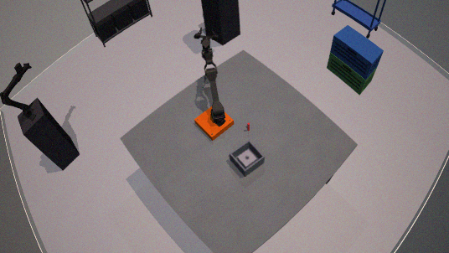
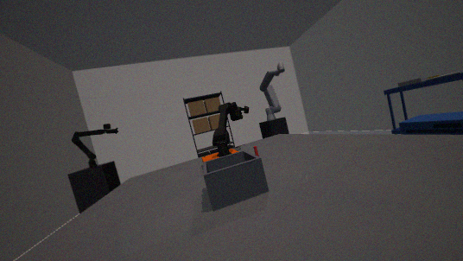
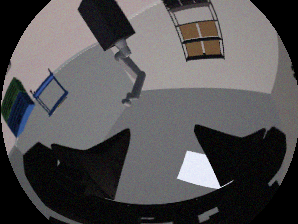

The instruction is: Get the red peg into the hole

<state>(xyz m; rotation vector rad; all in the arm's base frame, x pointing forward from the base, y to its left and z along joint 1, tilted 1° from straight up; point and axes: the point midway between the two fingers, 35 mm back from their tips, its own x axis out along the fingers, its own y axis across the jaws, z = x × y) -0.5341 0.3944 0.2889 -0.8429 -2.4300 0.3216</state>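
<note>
My gripper tip is 730 mm short of the red peg, 310 mm to the left of it and 320 mm above it. From my gripper tip the other things lie so: pale plate 890 mm ahead, 490 mm to the right, 310 mm below; then grey box 890 mm ahead, 490 mm to the right, 330 mm below.
</note>
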